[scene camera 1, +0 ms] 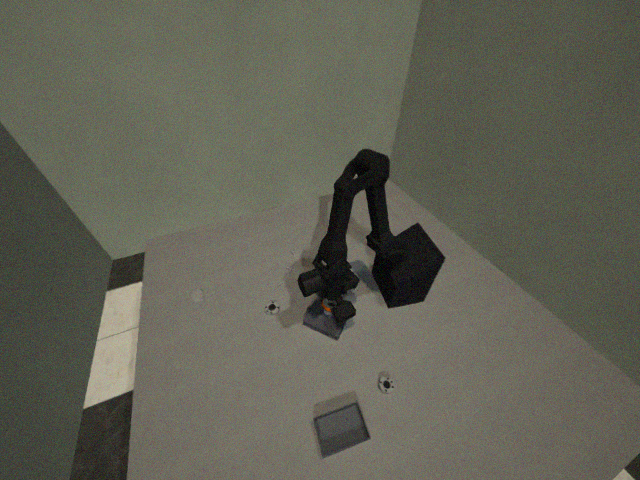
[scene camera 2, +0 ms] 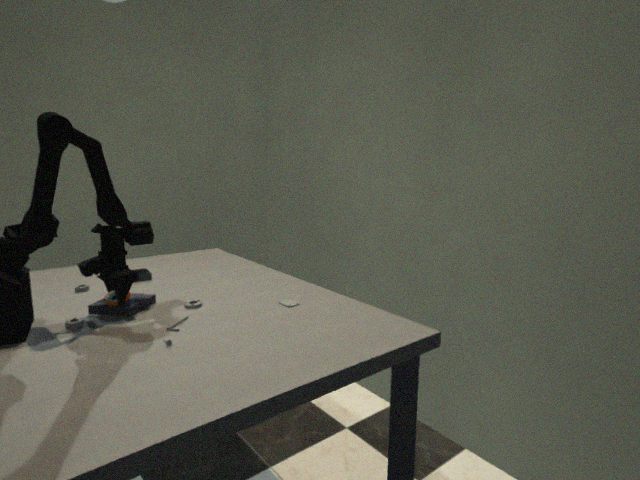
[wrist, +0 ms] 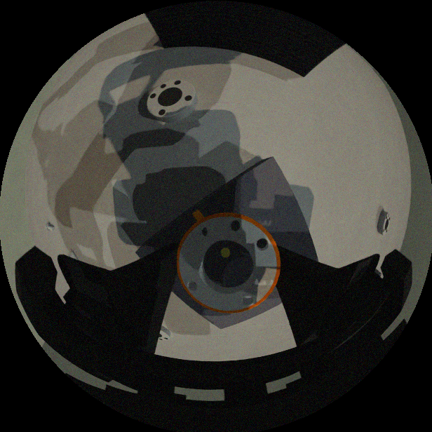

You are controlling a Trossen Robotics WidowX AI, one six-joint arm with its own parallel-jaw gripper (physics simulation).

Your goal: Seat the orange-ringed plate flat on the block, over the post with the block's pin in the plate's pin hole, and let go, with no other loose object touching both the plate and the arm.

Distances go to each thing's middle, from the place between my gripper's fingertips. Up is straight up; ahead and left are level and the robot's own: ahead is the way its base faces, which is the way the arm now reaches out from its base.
Scene:
Now: hand 2 cm short of the round post (wrist: 237, 271), 1 cm to the right of it and 1 cm below it. The rest, counted from my hand: dark block (scene camera 2: 137, 302): 2 cm ahead, 1 cm to the left, 1 cm below; then orange-ringed plate (wrist: 266, 261): 2 cm above; then shallow tray (scene camera 1: 337, 430): 29 cm to the left, 16 cm ahead, 1 cm below.

